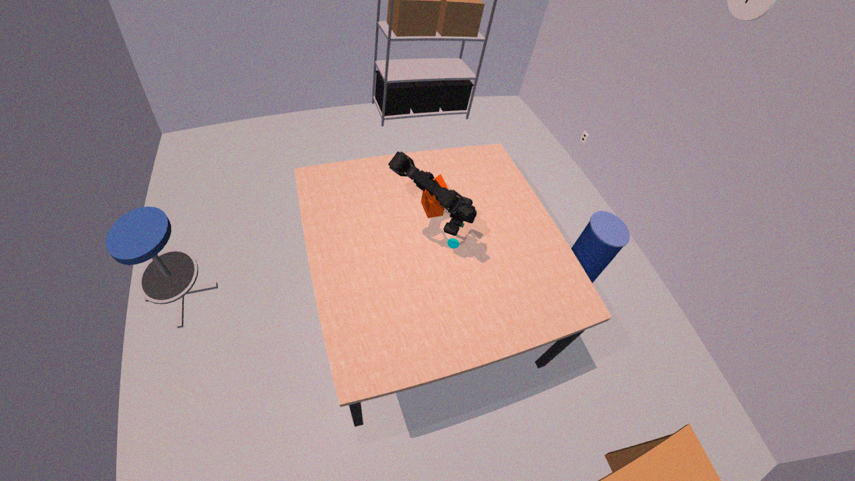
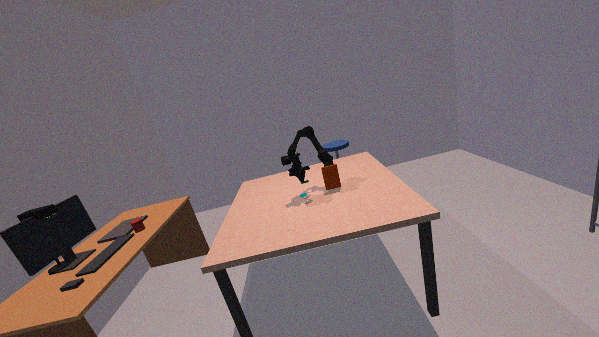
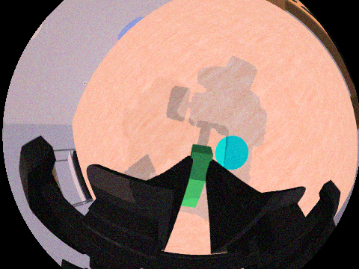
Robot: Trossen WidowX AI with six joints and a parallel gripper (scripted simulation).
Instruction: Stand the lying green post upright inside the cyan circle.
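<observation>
Now: the cyan circle 2 cm ahead of my gripper tip, 3 cm to the right of it and 11 cm below it. From my gripper tip the other things lie so: green post 2 cm behind, 1 cm to the right, 1 cm below.
</observation>
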